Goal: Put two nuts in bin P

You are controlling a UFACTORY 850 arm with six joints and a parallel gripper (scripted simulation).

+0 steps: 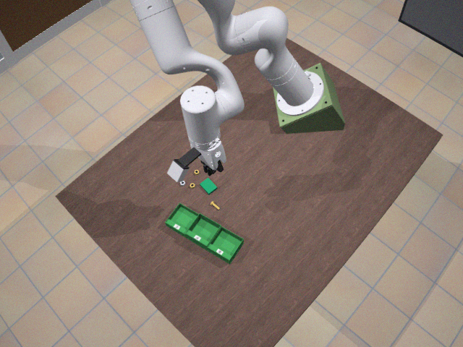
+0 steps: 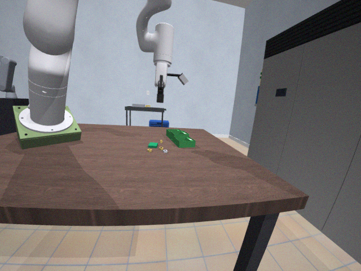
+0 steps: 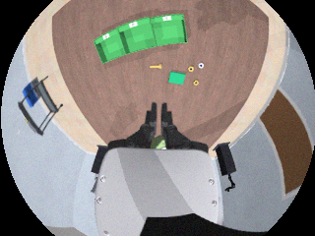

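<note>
Right now my hand is 120 mm short of the green three-compartment bin, 50 mm to the right of it and 200 mm above it. Round my hand: grey nut 20 mm ahead, 130 mm to the right, 220 mm below; green block 30 mm behind, 50 mm to the right, 220 mm below; yellow bolt 20 mm ahead, 10 mm to the left, 210 mm below.
</note>
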